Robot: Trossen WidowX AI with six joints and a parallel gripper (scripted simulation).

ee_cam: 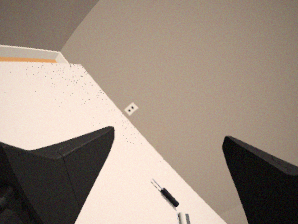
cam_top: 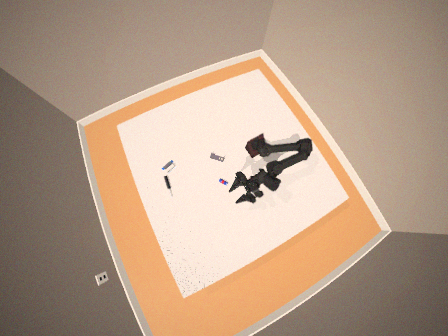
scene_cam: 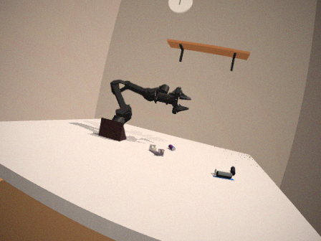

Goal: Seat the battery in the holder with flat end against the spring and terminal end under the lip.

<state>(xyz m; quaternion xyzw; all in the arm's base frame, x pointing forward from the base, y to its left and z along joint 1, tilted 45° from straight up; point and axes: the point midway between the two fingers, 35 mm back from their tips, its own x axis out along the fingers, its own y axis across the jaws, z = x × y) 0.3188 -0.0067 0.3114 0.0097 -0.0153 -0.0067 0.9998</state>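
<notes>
The battery is 40 mm behind my gripper tip, 130 mm to the right of it and 260 mm below it. Also, from my gripper tip: screwdriver (280 mm ahead, 290 mm to the right, 260 mm below).
</notes>
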